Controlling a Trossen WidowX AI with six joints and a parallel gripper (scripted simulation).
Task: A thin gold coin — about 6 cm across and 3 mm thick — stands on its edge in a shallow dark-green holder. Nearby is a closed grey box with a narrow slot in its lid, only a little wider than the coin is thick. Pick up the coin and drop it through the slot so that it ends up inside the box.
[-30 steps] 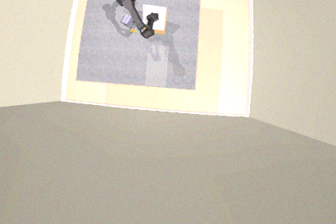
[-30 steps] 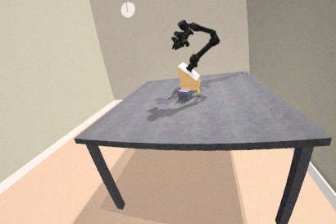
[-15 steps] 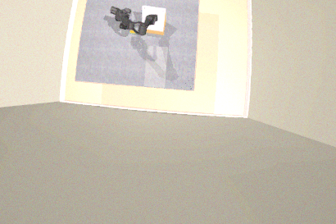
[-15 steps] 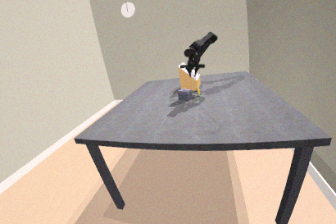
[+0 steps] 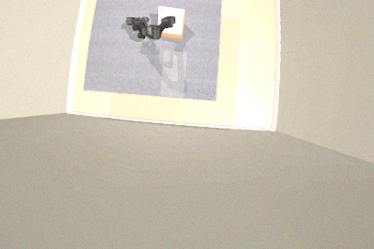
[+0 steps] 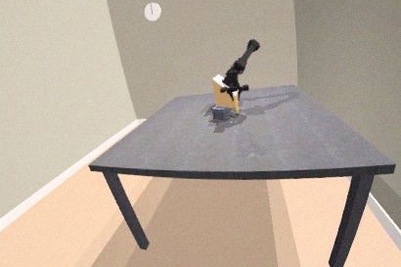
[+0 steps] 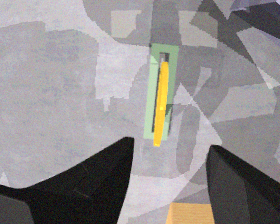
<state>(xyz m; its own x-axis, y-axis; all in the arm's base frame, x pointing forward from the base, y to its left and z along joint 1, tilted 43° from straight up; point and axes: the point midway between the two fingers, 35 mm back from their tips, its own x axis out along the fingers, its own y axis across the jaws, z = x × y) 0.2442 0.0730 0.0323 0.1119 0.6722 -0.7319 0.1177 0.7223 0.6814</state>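
The gold coin lies 60 mm below my gripper tip.
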